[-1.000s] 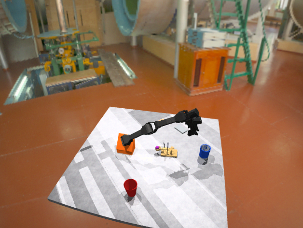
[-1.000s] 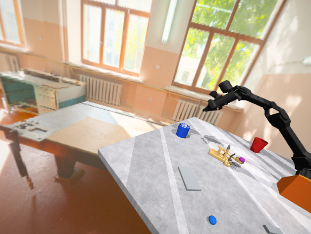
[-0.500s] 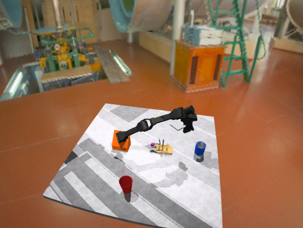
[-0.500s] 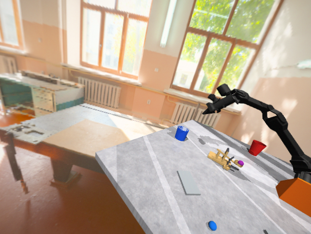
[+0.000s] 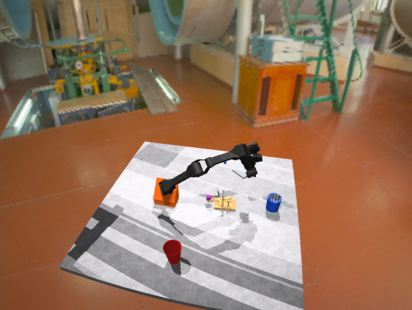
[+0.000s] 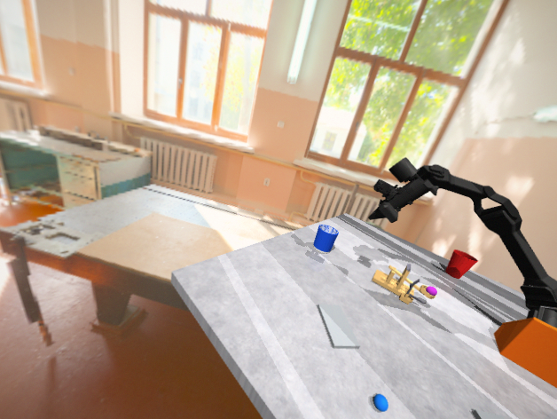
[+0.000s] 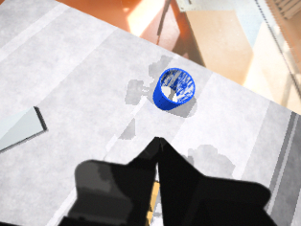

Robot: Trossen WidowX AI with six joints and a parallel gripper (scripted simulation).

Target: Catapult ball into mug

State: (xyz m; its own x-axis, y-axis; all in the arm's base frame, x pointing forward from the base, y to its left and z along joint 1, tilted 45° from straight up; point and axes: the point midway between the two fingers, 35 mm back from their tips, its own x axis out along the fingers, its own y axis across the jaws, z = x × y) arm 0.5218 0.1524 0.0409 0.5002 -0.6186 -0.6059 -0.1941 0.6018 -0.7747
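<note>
The purple ball is 27 cm behind my gripper tip, 17 cm below it and 6 cm to the right of it. Also, from my gripper tip: blue mug: 20 cm below, 14 cm ahead, 3 cm to the right; grey flat plate: 30 cm to the left, 22 cm below, 9 cm behind; wooden catapult: 20 cm behind, 18 cm below, 4 cm to the right.
</note>
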